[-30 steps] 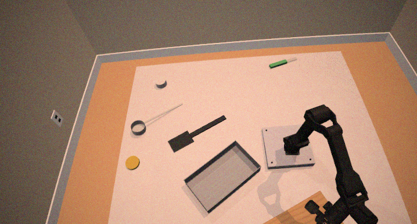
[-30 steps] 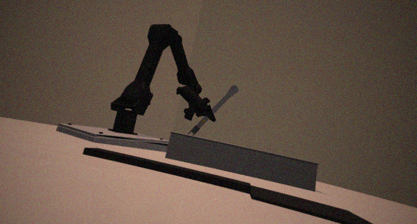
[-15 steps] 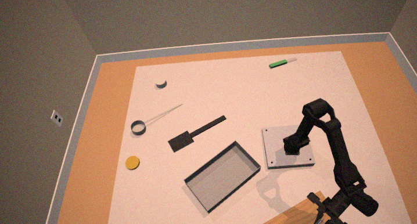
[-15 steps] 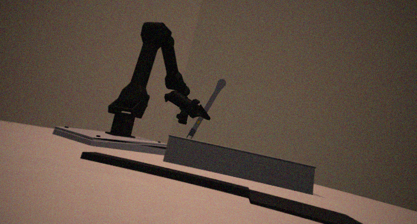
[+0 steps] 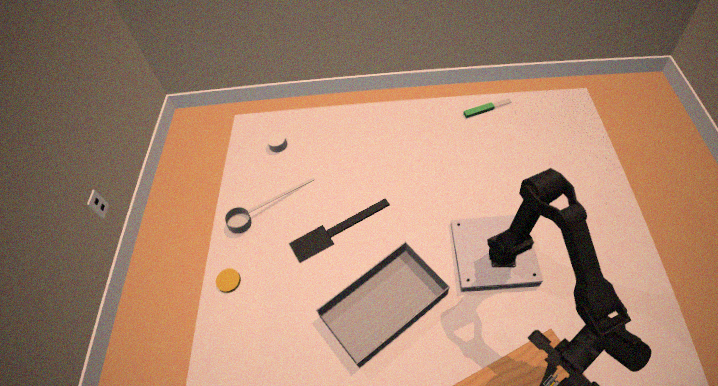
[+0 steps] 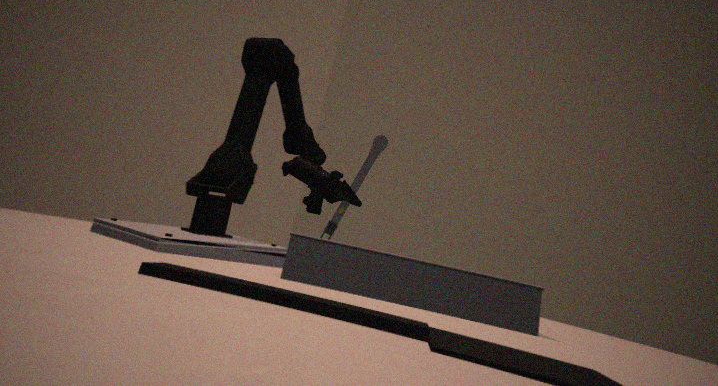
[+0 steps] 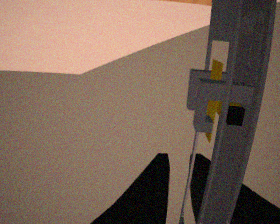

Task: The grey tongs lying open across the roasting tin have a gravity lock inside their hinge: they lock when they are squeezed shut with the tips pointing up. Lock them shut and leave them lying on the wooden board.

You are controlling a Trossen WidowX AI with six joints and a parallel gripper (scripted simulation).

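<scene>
Right now the yellow slider is 4 cm behind my gripper tip, 3 cm to the right of it and 2 cm below it. The rest, counted from my gripper tip: grey roasting tin: 33 cm ahead, 25 cm to the right, 15 cm below; then wooden board: 17 cm below; then black spatula: 49 cm ahead, 47 cm to the right, 17 cm below.
</scene>
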